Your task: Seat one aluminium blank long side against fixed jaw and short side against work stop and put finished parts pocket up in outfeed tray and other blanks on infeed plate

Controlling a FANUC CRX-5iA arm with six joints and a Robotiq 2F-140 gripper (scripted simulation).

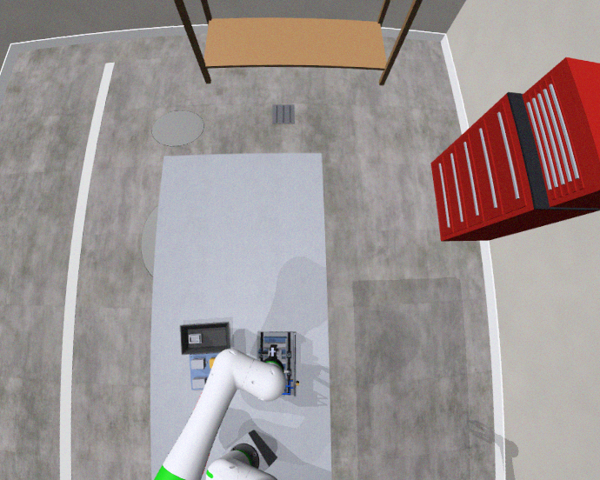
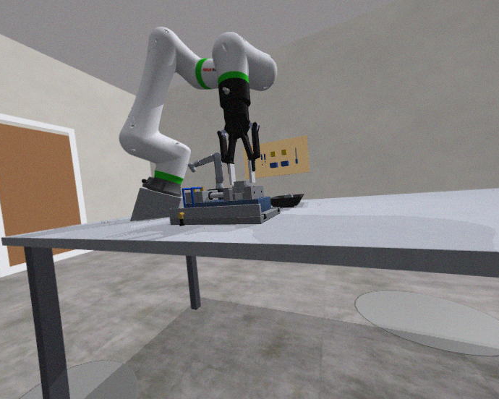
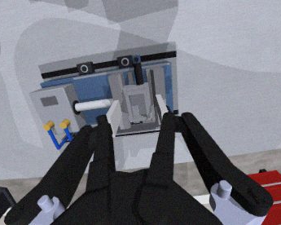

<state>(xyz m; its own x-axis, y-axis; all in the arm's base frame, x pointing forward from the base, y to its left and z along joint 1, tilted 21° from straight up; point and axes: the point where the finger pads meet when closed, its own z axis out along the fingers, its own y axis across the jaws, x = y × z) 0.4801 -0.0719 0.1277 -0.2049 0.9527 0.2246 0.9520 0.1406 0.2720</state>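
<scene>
Right now the black work stop rod is 5 cm to the left of my hand and 5 cm below it. Also, from my hand: blue infeed plate: 17 cm behind, 29 cm to the left, 13 cm below; then hose-end block: 15 cm behind, 3 cm to the right, 6 cm below; then brass blank: 12 cm behind, 26 cm to the left, 11 cm below.
</scene>
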